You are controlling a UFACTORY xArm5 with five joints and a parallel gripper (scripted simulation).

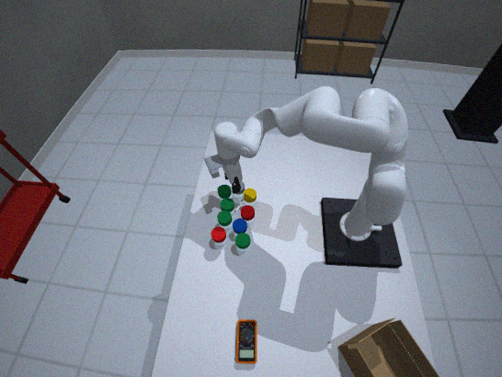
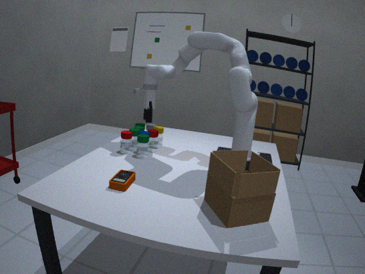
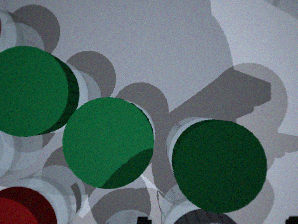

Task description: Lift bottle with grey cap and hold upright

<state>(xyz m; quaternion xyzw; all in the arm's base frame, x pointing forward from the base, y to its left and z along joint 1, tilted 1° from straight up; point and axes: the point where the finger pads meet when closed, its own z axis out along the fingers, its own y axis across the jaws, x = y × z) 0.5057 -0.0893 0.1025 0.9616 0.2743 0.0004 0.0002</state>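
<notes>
The grey-capped bottle lies 2 cm behind my hand, 1 cm to the right of it and 9 cm below it. From my hand the other things lie so: blue-capped bottle (5 cm behind, 16 cm to the left, 9 cm below); yellow-capped bottle (7 cm behind, 2 cm to the left, 9 cm below).
</notes>
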